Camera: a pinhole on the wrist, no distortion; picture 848 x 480 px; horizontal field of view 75.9 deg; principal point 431.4 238.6 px. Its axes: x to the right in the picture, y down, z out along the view. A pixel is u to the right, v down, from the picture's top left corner.
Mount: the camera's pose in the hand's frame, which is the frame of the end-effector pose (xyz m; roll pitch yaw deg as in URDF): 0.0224 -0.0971 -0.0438 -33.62 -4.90 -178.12
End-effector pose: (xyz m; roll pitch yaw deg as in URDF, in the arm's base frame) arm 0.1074 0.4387 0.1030 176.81 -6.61 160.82
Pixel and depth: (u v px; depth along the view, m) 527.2 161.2 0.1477
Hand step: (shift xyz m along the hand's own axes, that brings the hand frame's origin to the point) 0.0101 -0.1618 0.0926
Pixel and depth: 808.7 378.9 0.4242
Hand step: -0.2351 -0.4318 0.2729
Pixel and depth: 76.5 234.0 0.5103
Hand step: 0.3998 -0.3638 0.3535
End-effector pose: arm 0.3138 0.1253 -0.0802 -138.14 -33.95 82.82
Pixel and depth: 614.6 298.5 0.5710
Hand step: -0.1195 -0.4705 0.4117
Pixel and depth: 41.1 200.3 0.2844
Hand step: 0.2515 -0.2304 0.1858
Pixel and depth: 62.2 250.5 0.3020
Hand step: 0.2534 -0.2623 0.1856
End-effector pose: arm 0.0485 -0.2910 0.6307 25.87 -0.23 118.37
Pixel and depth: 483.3 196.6 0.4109
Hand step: 0.0206 -0.2983 0.3180
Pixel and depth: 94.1 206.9 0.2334
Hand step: 0.1877 -0.2096 0.1450
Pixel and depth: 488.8 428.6 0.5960
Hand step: 0.0088 -0.6013 0.3412
